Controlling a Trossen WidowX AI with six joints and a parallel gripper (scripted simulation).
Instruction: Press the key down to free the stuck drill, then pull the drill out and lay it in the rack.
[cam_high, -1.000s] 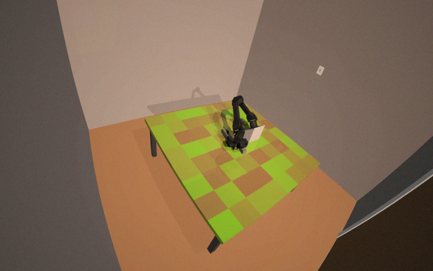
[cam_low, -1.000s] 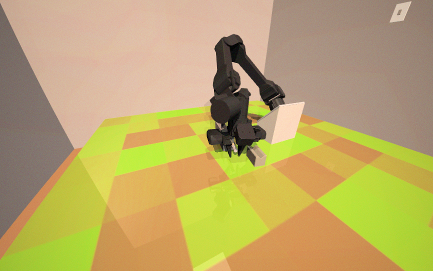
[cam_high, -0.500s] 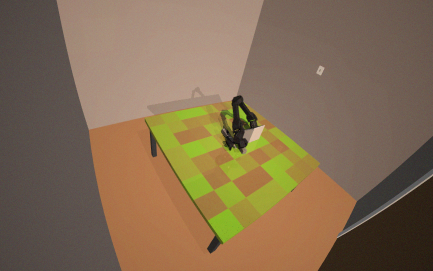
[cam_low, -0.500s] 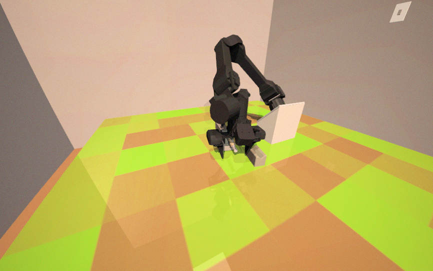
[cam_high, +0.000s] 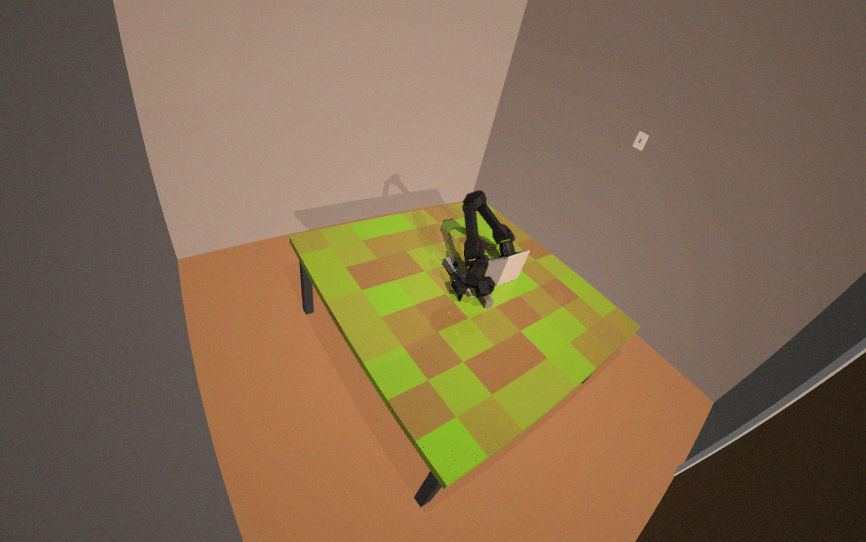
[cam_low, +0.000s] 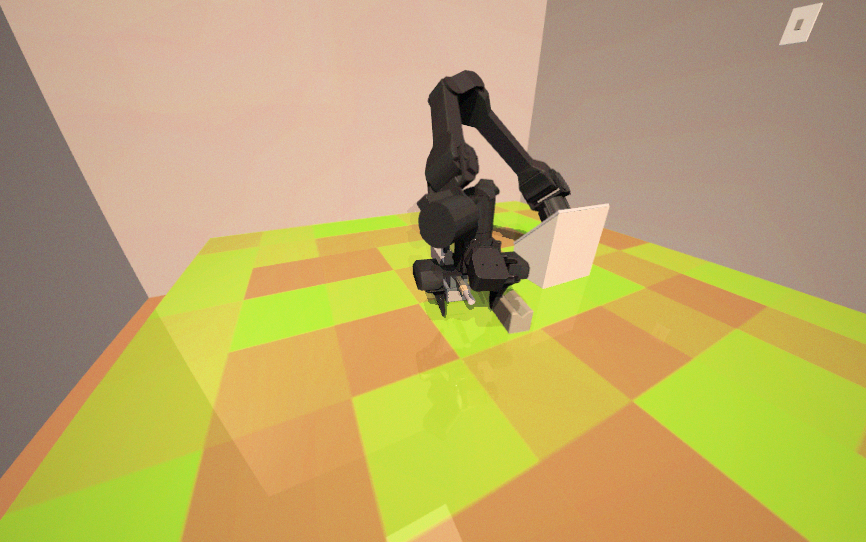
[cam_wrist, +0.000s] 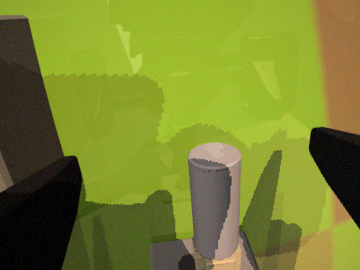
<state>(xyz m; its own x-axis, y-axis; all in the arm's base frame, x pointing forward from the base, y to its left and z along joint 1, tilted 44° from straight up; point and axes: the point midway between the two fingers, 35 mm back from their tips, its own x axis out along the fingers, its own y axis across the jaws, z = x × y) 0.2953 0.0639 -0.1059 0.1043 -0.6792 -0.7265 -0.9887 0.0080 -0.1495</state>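
The drill lies 50 mm to the right of my gripper tip, 30 mm above it and 10 mm behind it. From my gripper tip the other things lie so: key: 170 mm to the right, 40 mm above, 20 mm behind; grey rack: 70 mm behind, 30 mm to the left; holder block: 140 mm to the right, 20 mm behind, 20 mm above.
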